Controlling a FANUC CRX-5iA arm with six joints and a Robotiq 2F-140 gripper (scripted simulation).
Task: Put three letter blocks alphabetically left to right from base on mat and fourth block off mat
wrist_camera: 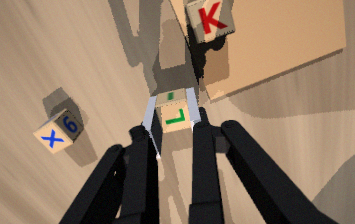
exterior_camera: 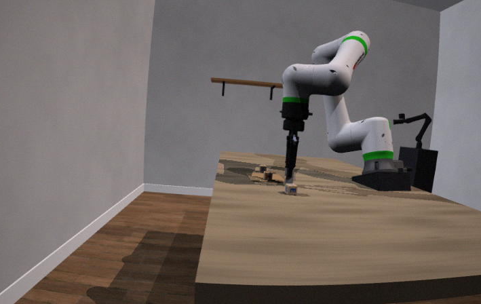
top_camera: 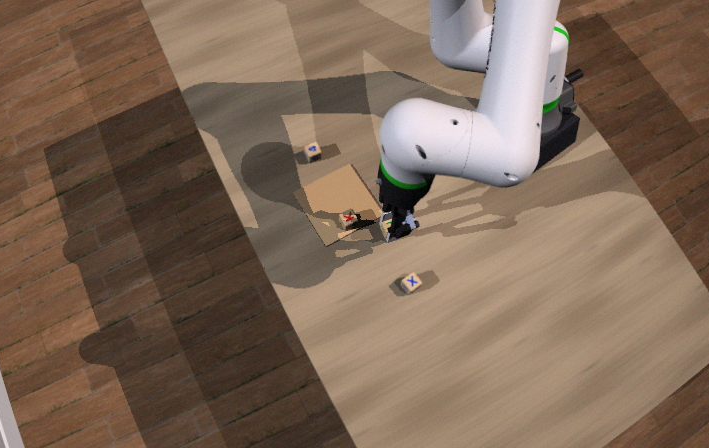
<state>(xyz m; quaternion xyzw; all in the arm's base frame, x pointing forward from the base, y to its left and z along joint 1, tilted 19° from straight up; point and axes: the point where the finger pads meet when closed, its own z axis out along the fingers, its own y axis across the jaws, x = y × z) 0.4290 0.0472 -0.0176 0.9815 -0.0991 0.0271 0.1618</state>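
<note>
My hand is 110 mm to the left of the tan mat, 60 mm short of it and 30 mm above it. Round my hand: red K block: 60 mm to the right, 60 mm ahead, 10 mm below; then L block: 20 mm below; then X block: 120 mm to the left, 30 mm ahead, 20 mm below.
</note>
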